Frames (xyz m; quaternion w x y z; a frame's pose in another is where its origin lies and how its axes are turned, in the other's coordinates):
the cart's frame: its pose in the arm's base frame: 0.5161 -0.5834 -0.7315 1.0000 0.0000 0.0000 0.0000
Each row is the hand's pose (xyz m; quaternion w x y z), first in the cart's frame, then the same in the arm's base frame.
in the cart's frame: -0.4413 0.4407 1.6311 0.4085 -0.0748 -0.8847 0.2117
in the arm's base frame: 0.0748 -0.1427 0.8996 0.4085 -0.0748 -0.8847 0.2117
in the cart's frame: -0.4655 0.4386 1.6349 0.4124 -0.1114 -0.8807 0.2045
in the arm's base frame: 0.0506 -0.1448 0.9034 0.4124 -0.1114 -0.8807 0.2045
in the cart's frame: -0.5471 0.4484 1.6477 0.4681 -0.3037 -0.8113 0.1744
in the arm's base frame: -0.0310 -0.1350 0.9162 0.4681 -0.3037 -0.8113 0.1744
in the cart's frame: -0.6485 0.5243 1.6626 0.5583 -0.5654 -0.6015 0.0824
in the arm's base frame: -0.1324 -0.0591 0.9311 0.5583 -0.5654 -0.6015 0.0824
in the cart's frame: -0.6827 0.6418 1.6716 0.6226 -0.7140 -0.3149 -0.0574
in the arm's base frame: -0.1666 0.0584 0.9401 0.6226 -0.7140 -0.3149 -0.0574
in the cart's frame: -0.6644 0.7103 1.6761 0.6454 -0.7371 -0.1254 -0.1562
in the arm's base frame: -0.1483 0.1269 0.9446 0.6454 -0.7371 -0.1254 -0.1562
